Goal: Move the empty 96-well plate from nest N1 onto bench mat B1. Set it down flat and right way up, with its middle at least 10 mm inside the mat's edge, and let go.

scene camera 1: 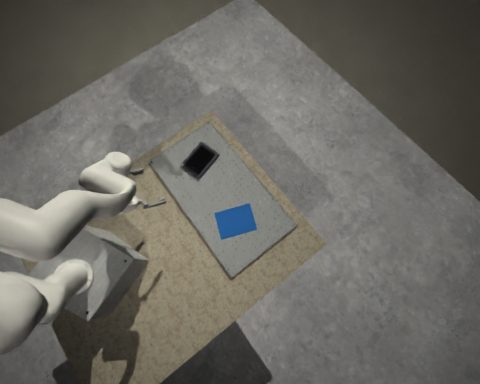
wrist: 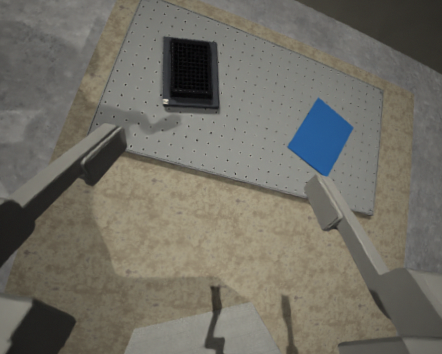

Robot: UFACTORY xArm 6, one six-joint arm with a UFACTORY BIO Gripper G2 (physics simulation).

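Frame: origin at the arm's base, x ahead, y left, z up, level; millimetres.
Seen in the pictures: end effector, tool point: (scene camera 1: 148,186) (wrist: 222,178); arm's base, origin of the base link: (scene camera 1: 74,276).
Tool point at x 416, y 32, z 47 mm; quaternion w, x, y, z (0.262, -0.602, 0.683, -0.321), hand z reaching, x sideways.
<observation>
Offsets run from my tool point to a thing's top centre. "spot": to the spot under its first point. Level surfaces: height alone.
The black 96-well plate @(217 mm down, 257 mm ahead, 43 mm left) (scene camera 1: 200,158) (wrist: 191,68) sits flat in the dark grey nest N1 @(spot: 231 mm down, 256 mm ahead, 10 mm right) (wrist: 214,75), near one end of the perforated board. The blue bench mat B1 @(240 mm down) (scene camera 1: 235,221) (wrist: 322,136) lies flat toward the board's other end, with nothing on it. My gripper (scene camera 1: 148,187) (wrist: 215,175) is wide open with nothing between its fingers. In the scene view it is beside the board's long edge, to the left of the nest and plate. In the wrist view the plate shows beyond the fingertips, nearer the left finger; the mat shows beyond the right fingertip.
The grey perforated board @(243 mm down) (scene camera 1: 265,205) (wrist: 250,125) lies on a tan table top @(256 mm down) (scene camera 1: 185,280) (wrist: 175,220). The robot's grey pedestal block (scene camera 1: 117,265) (wrist: 200,330) stands at the lower left in the scene view. Shadows of the arm fall on the table top and on the board near the nest.
</observation>
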